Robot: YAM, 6 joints.
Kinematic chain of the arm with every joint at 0, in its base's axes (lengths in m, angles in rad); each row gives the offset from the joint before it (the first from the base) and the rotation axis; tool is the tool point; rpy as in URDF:
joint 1: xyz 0 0 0.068 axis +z
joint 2: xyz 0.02 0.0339 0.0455 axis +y
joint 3: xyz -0.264 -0.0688 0 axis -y
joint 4: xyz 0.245 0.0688 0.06 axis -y
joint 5: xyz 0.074 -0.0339 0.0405 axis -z
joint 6: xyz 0.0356 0 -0.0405 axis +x
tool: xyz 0 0 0 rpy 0 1.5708 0
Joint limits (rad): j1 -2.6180..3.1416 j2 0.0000..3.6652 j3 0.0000..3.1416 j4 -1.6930..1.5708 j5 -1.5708..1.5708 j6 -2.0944..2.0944
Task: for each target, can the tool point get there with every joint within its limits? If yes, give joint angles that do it. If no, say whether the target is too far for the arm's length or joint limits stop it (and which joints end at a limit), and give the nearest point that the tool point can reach.
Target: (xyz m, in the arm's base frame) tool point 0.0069 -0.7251 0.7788
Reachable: no: too far | nearest point 0.0045 -0.4752 0.5430 | short by 0.344 m
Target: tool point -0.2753 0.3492 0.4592
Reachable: yes | joints -0.8992 0.3129 2.0975 1.0055 -0.0497 1.0808
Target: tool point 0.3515 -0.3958 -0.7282
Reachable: no: too far | nearest point 0.2535 -0.2854 -0.3550 | short by 0.401 m
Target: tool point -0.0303 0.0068 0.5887
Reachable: yes | joints 0.3774 0.6667 1.4024 0.6397 -0.5128 -0.6284
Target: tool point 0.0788 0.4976 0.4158
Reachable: yes | joints 1.4520 2.1342 2.2250 -0.1183 0.5731 -0.2057
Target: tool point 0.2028 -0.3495 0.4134
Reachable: yes | joints -0.9727 1.7238 1.5373 0.4592 0.9614 0.6485
